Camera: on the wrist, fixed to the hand. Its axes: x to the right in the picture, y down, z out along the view.
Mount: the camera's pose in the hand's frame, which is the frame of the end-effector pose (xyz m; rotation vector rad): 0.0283 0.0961 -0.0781 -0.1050 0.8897 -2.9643
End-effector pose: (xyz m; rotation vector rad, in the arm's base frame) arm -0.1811 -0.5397 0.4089 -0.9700 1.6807 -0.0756
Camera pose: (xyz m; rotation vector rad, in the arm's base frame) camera -0.2999 -0.5269 0.3659 1.9263 0.5901 1.7407
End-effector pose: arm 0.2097 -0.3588 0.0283 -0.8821 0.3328 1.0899
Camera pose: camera 0.1523 -0.3834 -0.0823 -0.8051 -0.4580 -2.0364
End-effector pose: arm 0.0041 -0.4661 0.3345 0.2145 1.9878 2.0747
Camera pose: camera -0.0531 -0.5357 0.4240 -2.0929 0.2404 -0.1548
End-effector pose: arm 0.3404 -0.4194 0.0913 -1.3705 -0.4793 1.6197
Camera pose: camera 0.3756 -0.4636 -0.0225 -0.0695 -0.9596 -1.3404
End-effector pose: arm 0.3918 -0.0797 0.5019 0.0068 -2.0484 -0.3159
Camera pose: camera 0.4583 -0.0080 0.5830 2.4239 0.3904 -1.5061
